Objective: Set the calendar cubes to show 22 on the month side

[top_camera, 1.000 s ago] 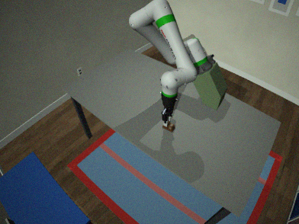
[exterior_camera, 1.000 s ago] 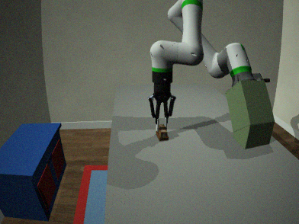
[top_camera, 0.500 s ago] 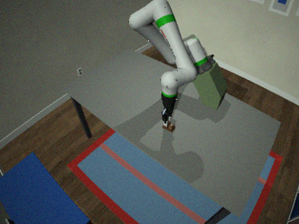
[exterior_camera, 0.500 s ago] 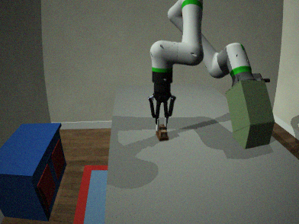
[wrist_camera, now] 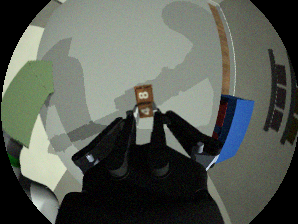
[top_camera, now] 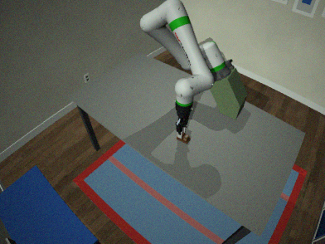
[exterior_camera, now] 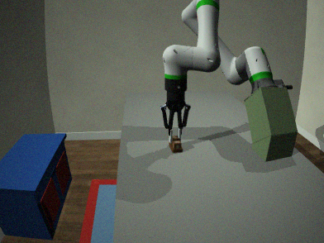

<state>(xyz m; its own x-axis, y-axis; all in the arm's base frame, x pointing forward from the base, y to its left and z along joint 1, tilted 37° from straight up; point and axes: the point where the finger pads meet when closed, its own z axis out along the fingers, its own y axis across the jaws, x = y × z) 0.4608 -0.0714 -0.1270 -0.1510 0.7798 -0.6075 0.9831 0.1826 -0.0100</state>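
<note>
Right now my hand is 50 mm above the tray and 20 mm to the right of it.
</note>
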